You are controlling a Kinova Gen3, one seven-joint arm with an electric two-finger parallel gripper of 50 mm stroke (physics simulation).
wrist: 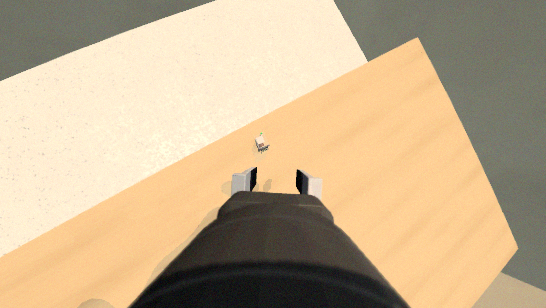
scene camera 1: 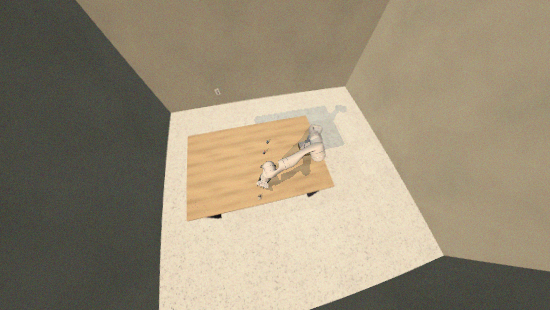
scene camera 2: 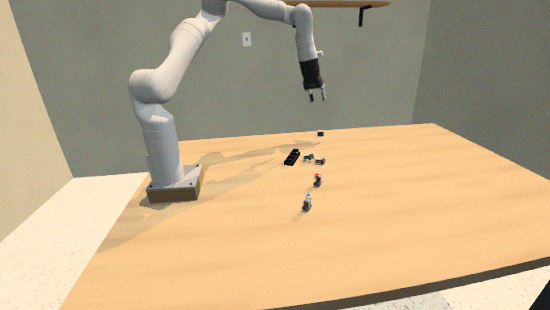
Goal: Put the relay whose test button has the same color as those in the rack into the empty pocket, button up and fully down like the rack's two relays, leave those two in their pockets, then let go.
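Frame: origin at the arm's base, x ahead, y left, z up, level; centimetres.
Seen in the pictures: gripper, between the fingertips: [wrist: 276, 176] [scene camera 1: 260, 186] [scene camera 2: 318, 100]; arm's base, origin of its link: [scene camera 2: 169, 177].
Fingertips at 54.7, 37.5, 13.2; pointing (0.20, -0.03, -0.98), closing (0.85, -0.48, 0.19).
Observation:
Offsets run from my fingertips to a thing's middle, as dx, dy, dz. "spot": to the spot under its first point. Level surfaces: height alone.
My gripper [scene camera 2: 318, 97] [wrist: 276, 176] is open and empty, pointing down high above the far part of the table. A relay with a green button @[+2.8, +6.2, -17.2] [scene camera 1: 260, 196] [scene camera 2: 320, 133] [wrist: 261, 143] lies near the table edge, ahead of the fingers in the wrist view. The black rack @[-13.4, -18.8, -17.1] [scene camera 2: 292, 158] is on the table in scene camera 2; its pockets are too small to read. Two relays, one nearer the rack @[spot: -7.8, -22.5, -16.0] [scene camera 2: 308, 157] and one beside it @[-3.8, -23.2, -17.2] [scene camera 2: 320, 161], lie right of the rack; their button colors are unclear. A red-button relay @[-7.4, -38.5, -16.1] [scene camera 2: 317, 180] and a blue-button relay @[-12.8, -50.7, -16.1] [scene camera 2: 307, 203] stand upright nearer the camera.
The wooden table @[dz -18.3] [scene camera 1: 215, 175] [scene camera 2: 400, 200] [wrist: 380, 150] carries the arm's base [scene camera 2: 175, 192] at the left in scene camera 2. A wall shelf [scene camera 2: 345, 4] is high at the back. The arm hides part of the table in scene camera 1.

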